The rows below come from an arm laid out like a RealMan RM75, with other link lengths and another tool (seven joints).
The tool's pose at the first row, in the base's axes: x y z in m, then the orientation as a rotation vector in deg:
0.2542 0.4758 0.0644 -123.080 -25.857 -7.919
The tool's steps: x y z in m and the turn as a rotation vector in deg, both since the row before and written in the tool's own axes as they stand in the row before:
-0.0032 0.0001 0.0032 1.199 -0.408 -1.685
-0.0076 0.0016 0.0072 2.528 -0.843 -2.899
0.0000 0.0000 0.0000 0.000 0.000 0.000
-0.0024 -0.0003 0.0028 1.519 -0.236 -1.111
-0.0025 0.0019 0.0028 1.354 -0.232 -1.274
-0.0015 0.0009 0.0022 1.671 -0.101 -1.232
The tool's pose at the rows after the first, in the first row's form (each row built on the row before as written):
0.2511 0.4775 0.0616 -121.623 -27.879 -8.125
0.2442 0.4804 0.0541 -118.633 -31.375 -8.198
0.2442 0.4804 0.0541 -118.633 -31.375 -8.198
0.2416 0.4821 0.0521 -116.920 -32.621 -8.148
0.2399 0.4828 0.0483 -115.314 -34.020 -8.248
0.2387 0.4838 0.0460 -113.379 -35.263 -8.349

